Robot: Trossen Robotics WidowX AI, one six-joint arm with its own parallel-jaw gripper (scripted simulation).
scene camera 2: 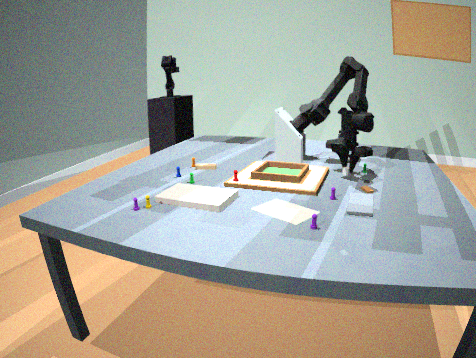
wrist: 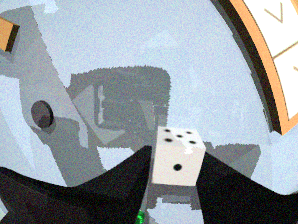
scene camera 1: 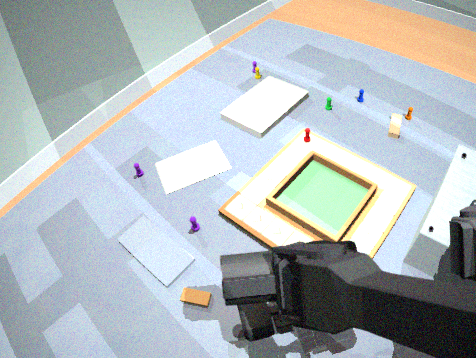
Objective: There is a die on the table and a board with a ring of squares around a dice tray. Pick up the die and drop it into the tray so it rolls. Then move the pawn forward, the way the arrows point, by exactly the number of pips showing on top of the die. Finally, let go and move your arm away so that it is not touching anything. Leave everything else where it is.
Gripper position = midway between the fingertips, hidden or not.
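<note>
A white slab (scene camera 1: 258, 111) appears in the scene, and scene camera 2 shows the slab (scene camera 2: 213, 199) too, while in the wrist view it is out of frame. A grey plate (scene camera 1: 162, 256) can be seen as well, though in the wrist view the plate is out of frame. The gripper (scene camera 1: 303, 320) appears again in scene camera 2, the gripper (scene camera 2: 347, 171) being visible there, and the wrist view also has the gripper (wrist: 173, 155). There is a white die (wrist: 179, 152) too.
</note>
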